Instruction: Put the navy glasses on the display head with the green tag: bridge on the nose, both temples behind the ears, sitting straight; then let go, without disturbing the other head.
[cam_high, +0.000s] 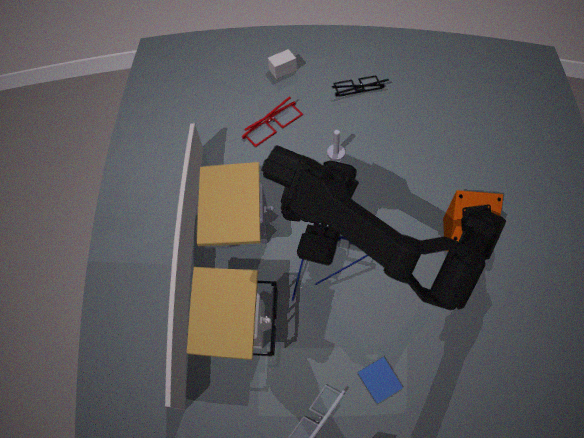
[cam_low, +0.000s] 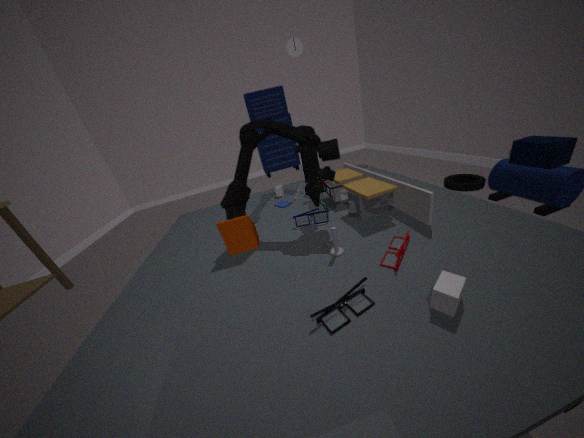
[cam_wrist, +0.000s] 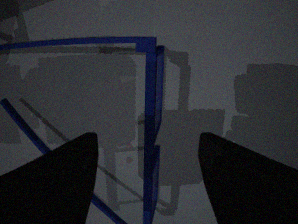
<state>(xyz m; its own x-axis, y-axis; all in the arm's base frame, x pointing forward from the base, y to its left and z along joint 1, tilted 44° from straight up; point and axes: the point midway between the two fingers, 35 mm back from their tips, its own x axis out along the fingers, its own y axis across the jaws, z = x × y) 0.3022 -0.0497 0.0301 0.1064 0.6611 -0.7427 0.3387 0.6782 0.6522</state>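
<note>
Right now the white peg is 40 mm behind my gripper tip, 210 mm to the right of it and 50 mm below it. Round my gripper tip: blue pad (80 mm behind, 300 mm to the left, 70 mm below); white wall (290 mm ahead, 50 mm to the left, 20 mm below).
</note>
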